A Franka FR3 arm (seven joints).
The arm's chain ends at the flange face. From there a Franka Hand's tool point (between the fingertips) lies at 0.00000 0.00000 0.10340 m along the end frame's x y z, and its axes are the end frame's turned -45 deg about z.
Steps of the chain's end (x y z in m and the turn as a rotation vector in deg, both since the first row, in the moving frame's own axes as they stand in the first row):
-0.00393, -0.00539, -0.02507, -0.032, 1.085, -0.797
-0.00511, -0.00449, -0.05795, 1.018, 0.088, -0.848
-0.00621, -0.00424, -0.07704, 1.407, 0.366, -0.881
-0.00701, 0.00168, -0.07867, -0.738, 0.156, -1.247
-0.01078, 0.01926, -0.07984, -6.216, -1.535, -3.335
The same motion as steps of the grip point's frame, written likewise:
0.00239, -0.00517, -0.02509, -0.790, 0.745, -0.797
0.00096, -0.00799, -0.05797, 0.658, 0.782, -0.848
0.00086, -0.00873, -0.07707, 0.736, 1.254, -0.881
-0.00687, -0.00262, -0.07868, -0.632, -0.412, -1.247
-0.03093, 0.01224, -0.08048, -3.310, -5.481, -3.335

